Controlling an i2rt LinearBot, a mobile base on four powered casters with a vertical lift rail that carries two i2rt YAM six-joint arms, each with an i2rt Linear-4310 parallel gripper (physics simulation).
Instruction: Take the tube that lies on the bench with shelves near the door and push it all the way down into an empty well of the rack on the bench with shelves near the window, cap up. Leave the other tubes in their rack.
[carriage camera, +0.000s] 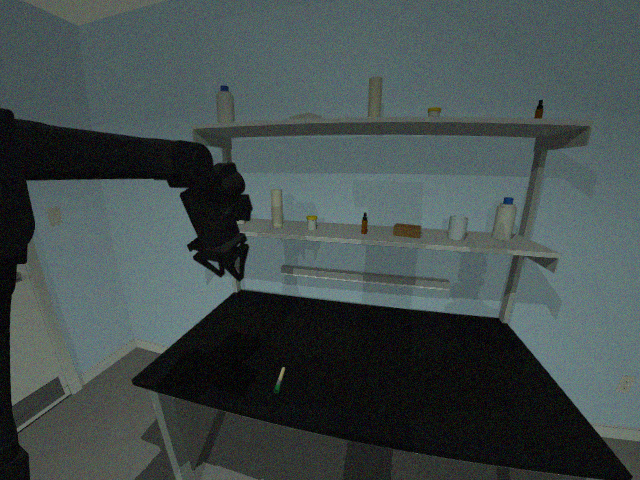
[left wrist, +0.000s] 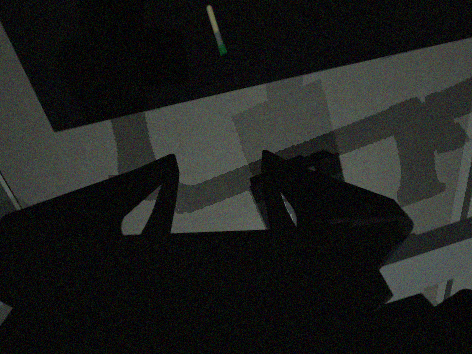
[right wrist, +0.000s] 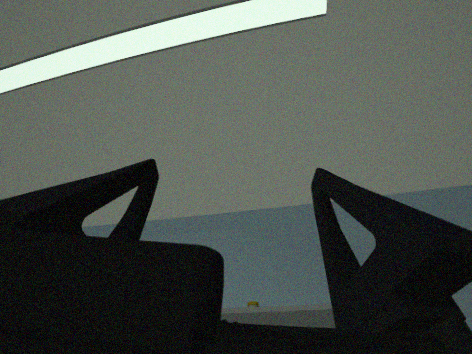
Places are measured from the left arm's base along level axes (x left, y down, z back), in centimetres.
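Pixels of known places: left gripper, fingertip midpoint: (carriage camera: 231, 277) (left wrist: 219, 161); right gripper, fingertip midpoint: (right wrist: 234, 172).
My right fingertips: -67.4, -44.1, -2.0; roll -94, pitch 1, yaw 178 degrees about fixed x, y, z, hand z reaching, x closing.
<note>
Ahead of a thing's pixels: the offset from my right fingertips to its top centre, as dx, dy, dz. "pt": to the spot under its first point. Level surfaces: height alone.
The tube @(+48.9, +73.3, -58.4) (carriage camera: 279, 379) (left wrist: 216, 31) lies on its side on the black bench top @(dy +75.2) (carriage camera: 361, 372) (left wrist: 125, 60), near the front edge. Its body is pale and its cap is green; the cap end points towards the front edge. My left gripper (carriage camera: 231, 277) (left wrist: 219, 161) is partly open and empty. It hangs in the air above the bench's height, pointing down, and is apart from the tube. My right gripper (right wrist: 234, 172) is wide open and empty, pointing up towards the ceiling and the wall. The rack with the other tubes does not show in these views.
Above the bench, a lower shelf @(dy +29.5) (carriage camera: 336, 236) holds bottles, a jar, a brown block @(pt +0.0, +26.7, -91.5) (carriage camera: 406, 230) and a white beaker @(pt -20.2, +24.2, -88.4) (carriage camera: 457, 227). An upper shelf (carriage camera: 392, 127) holds more bottles. Two uprights (carriage camera: 516, 279) carry the shelves. A ceiling light (right wrist: 165, 37) shows in the right wrist view.
</note>
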